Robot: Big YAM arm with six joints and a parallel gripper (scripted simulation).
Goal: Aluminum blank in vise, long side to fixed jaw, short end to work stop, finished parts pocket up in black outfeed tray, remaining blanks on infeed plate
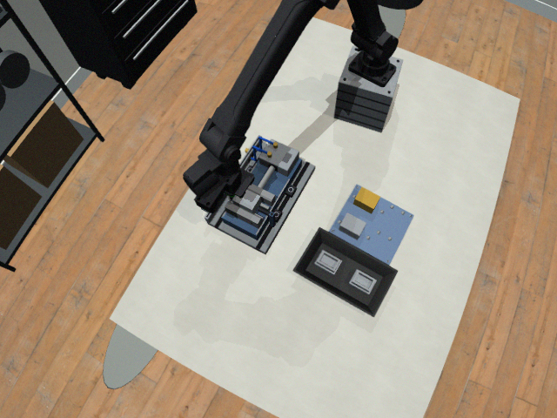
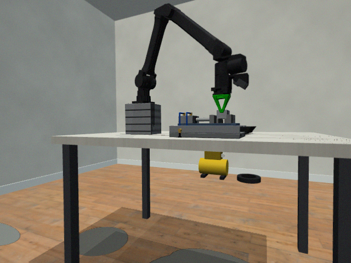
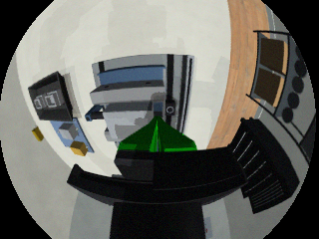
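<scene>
Now: hand 17 cm past the hose-end block, 3 cm above it and 2 cm to the right of it. From my hand the other things lie so: yellow brass blank 29 cm to the left, 22 cm behind, 9 cm below.
</scene>
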